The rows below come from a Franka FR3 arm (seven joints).
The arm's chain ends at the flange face. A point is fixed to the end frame.
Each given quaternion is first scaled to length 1.
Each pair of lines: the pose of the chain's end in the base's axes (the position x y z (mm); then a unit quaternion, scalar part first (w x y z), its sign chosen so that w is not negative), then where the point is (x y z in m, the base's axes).
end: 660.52 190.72 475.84 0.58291 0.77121 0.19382 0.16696
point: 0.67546 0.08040 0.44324
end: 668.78 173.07 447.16 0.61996 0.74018 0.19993 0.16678
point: 0.68518 0.06030 0.42549
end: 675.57 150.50 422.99 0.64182 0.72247 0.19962 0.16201
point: 0.69137 0.03659 0.40781
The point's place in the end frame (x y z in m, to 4 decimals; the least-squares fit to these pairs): -0.0425 -0.0028 0.1079
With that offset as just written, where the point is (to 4 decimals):
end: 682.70 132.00 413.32 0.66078 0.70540 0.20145 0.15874
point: 0.6985 0.0174 0.4041
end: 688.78 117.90 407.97 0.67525 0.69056 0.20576 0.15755
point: 0.7053 0.0032 0.4036
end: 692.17 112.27 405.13 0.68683 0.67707 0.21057 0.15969
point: 0.7100 -0.0024 0.4048
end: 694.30 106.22 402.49 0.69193 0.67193 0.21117 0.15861
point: 0.7121 -0.0084 0.4039
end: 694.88 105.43 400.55 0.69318 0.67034 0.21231 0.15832
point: 0.7128 -0.0092 0.4024
